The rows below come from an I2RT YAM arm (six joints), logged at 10 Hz.
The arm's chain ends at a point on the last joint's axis. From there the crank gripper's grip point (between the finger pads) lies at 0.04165 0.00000 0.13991 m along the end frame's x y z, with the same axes.
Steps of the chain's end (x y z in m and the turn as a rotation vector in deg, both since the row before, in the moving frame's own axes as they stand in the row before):
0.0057 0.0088 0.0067 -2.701 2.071 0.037
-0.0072 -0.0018 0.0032 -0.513 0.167 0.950
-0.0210 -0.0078 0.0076 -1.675 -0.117 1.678
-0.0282 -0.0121 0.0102 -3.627 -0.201 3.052
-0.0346 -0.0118 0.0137 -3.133 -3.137 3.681
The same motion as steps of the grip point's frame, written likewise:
0.0107 0.0154 0.0049 -2.701 2.071 0.037
-0.0068 0.0001 0.0031 -0.513 0.167 0.950
-0.0214 -0.0025 0.0076 -1.675 -0.117 1.678
-0.0290 -0.0010 0.0100 -3.627 -0.201 3.052
-0.0426 -0.0017 0.0155 -3.133 -3.137 3.681

